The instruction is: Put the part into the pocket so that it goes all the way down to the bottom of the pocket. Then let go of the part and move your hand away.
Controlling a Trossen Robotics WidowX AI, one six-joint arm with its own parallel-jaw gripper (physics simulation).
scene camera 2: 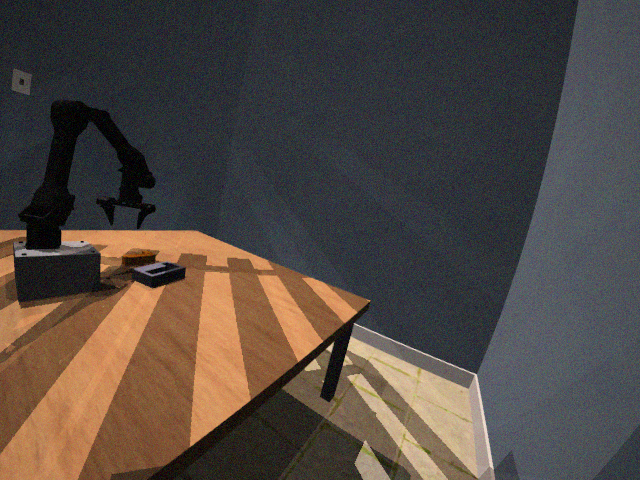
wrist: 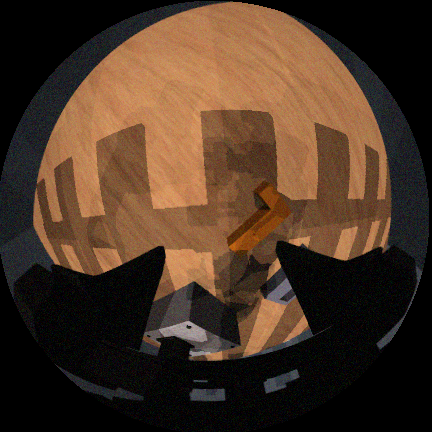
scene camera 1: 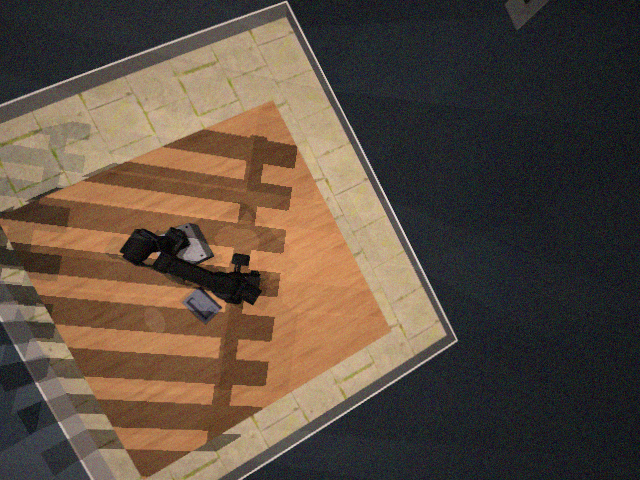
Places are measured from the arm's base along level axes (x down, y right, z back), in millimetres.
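Pixels of known places: gripper, fingertip midpoint: (scene camera 2: 124, 227) (wrist: 221, 249); arm's base, origin of the base link: (scene camera 2: 42, 246) (wrist: 174, 342) (scene camera 1: 179, 240).
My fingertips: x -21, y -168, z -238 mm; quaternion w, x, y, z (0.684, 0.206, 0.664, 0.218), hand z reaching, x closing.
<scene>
Ahead of a thing's pixels: the offset from my fingertips to its top centre. Level surfaces: height alone.
The part, an orange L-shaped piece {dx +96, dy +47, dz -36 mm} (scene camera 2: 138, 257) (wrist: 256, 229), lies flat on the table. It does not show in scene camera 1, where the arm covers its place. The pocket is a recess in a grey-blue rectangular block {dx +89, dy +232, dz -51 mm} (scene camera 1: 208, 300) (scene camera 2: 160, 279) (wrist: 276, 291) on the table, close to the part. In the wrist view a finger hides some of the block. My gripper (scene camera 2: 125, 225) (wrist: 221, 249) is wide open and empty, pointing down, well above the table. In the wrist view the part lies beyond the fingertips, right of the middle between them.
The grey arm base (scene camera 1: 199, 250) (scene camera 2: 56, 274) (wrist: 215, 310) stands on the table beside the block and the part. The wooden table {dx +126 mm} (scene camera 1: 310, 258) (scene camera 2: 222, 372) (wrist: 175, 90) carries striped shadows. In scene camera 2 its near right corner is beyond the block.
</scene>
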